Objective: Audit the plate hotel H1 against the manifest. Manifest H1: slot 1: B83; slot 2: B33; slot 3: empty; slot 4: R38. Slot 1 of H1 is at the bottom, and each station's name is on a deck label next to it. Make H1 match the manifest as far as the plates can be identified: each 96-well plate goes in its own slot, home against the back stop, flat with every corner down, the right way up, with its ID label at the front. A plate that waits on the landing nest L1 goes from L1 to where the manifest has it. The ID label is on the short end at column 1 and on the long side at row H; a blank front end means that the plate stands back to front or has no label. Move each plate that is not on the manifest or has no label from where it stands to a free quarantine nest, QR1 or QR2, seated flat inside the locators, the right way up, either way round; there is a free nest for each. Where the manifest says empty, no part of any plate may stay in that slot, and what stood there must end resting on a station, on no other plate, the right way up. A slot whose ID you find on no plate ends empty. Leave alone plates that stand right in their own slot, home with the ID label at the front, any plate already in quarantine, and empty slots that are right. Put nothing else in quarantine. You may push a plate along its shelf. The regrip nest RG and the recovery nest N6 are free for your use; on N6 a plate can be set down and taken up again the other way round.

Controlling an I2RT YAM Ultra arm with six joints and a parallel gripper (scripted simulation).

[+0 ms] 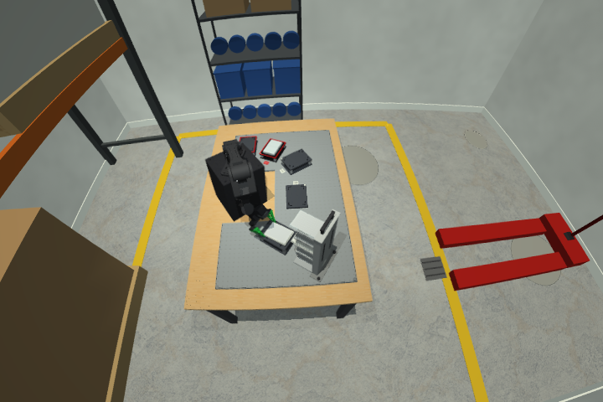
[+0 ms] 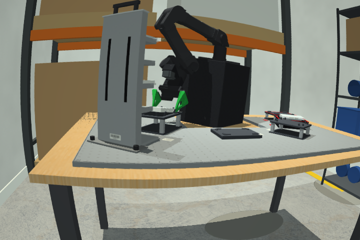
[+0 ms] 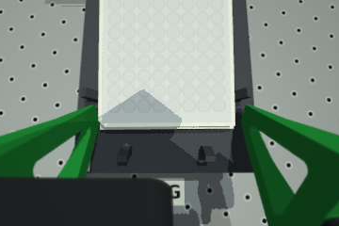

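Now: hand 50 mm short of the dark regrip nest, 20 mm to the left of it and 20 mm above it. From my hand the other things lie so: RG label (70 mm below, 50 mm behind, 20 mm to the left); then grey plate hotel H1 (280 mm ahead, 120 mm to the right, 120 mm above); then H1 deck label (200 mm ahead, 70 mm below, 20 mm to the left).
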